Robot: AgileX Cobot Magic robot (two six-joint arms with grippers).
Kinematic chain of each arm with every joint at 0, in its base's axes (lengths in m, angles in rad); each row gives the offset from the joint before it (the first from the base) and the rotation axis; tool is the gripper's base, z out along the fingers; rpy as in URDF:
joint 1: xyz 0 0 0.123 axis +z
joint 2: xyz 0 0 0 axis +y
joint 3: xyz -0.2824 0 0.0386 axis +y
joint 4: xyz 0.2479 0 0.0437 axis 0.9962 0 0.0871
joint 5: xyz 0 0 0 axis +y
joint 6: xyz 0.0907 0 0.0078 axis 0.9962 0 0.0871
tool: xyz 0 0 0 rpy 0 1.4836 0
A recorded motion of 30 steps. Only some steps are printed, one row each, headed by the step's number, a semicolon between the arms.
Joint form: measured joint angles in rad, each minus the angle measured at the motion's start. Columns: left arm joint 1, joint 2, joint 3, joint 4, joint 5, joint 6; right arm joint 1, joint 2, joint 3, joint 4, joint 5, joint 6.
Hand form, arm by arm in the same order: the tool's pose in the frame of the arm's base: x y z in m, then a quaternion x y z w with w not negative. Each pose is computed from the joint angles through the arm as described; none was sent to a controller.
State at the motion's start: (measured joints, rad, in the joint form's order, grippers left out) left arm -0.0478 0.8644 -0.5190 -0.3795 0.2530 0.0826; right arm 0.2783 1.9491 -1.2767 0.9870 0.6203 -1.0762
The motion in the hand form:
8: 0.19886 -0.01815 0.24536 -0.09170 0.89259 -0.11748 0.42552; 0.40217 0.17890 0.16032 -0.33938 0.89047 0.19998 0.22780
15: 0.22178 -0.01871 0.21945 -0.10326 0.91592 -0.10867 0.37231; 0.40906 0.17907 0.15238 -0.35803 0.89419 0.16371 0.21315
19: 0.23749 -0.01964 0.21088 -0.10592 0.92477 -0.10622 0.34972; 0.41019 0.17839 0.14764 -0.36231 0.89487 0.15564 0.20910
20: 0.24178 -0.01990 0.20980 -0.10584 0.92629 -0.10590 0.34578; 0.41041 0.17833 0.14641 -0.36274 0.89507 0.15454 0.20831
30: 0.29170 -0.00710 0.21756 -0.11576 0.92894 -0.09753 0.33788; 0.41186 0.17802 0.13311 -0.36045 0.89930 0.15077 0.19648
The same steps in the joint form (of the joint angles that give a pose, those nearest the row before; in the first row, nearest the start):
8: 0.0000 0.1789 -0.0035 -0.0196 -0.0082 0.0069; 0.0588 0.1485 -0.1806 -0.2929 0.0408 0.2036
15: 0.0000 0.3414 -0.0271 -0.0305 -0.0294 0.0089; 0.0669 0.1846 -0.2261 -0.4267 0.0492 0.2778
19: 0.0000 0.4291 -0.0688 -0.0332 -0.0261 0.0095; 0.0674 0.1959 -0.2291 -0.4496 0.0451 0.2843
20: 0.0001 0.4491 -0.0827 -0.0333 -0.0235 0.0101; 0.0676 0.1987 -0.2293 -0.4522 0.0436 0.2848
30: 0.0578 0.6134 -0.2801 -0.0152 0.0356 0.0186; 0.0676 0.2291 -0.2308 -0.4628 0.0360 0.2934

